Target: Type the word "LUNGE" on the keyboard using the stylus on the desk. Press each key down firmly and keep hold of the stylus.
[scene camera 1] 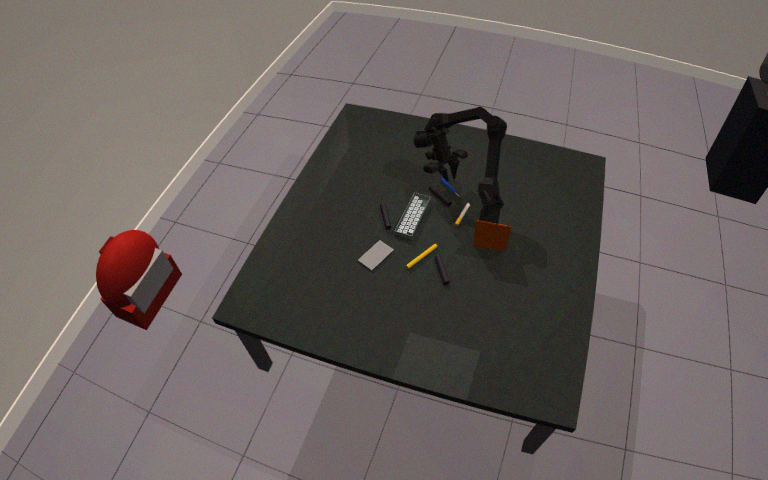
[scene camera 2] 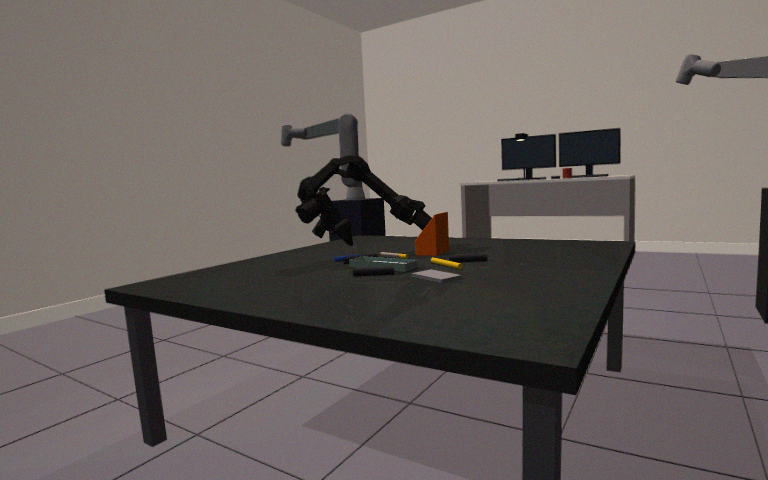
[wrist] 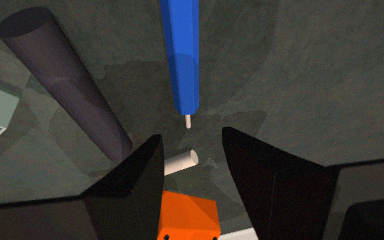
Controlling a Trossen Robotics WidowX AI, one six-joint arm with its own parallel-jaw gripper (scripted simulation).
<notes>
I see my gripper (scene camera 2: pixel 350 244).
My gripper is seen too in scene camera 1 (scene camera 1: pixel 451 180) and in the wrist view (wrist: pixel 192 138).
</notes>
